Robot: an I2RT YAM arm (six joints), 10 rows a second.
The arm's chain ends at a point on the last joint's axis. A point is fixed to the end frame.
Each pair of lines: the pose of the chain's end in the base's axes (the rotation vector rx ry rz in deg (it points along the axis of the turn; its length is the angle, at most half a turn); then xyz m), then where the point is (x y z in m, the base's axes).
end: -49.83 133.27 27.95 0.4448 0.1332 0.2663
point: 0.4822 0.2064 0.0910
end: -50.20 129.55 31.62 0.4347 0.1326 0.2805
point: 0.4751 0.2176 0.1113
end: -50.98 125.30 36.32 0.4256 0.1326 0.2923
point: 0.4669 0.2316 0.1311
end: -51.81 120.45 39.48 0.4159 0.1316 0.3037
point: 0.4607 0.2420 0.1511
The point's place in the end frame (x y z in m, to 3 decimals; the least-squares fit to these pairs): 0.057 0.005 0.185
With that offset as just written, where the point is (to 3 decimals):
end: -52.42 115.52 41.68 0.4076 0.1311 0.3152
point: 0.457 0.251 0.172
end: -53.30 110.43 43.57 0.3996 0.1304 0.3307
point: 0.453 0.259 0.196
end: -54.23 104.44 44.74 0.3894 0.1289 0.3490
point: 0.448 0.267 0.226
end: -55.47 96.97 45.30 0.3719 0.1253 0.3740
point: 0.437 0.272 0.265
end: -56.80 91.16 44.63 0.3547 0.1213 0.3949
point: 0.425 0.273 0.297
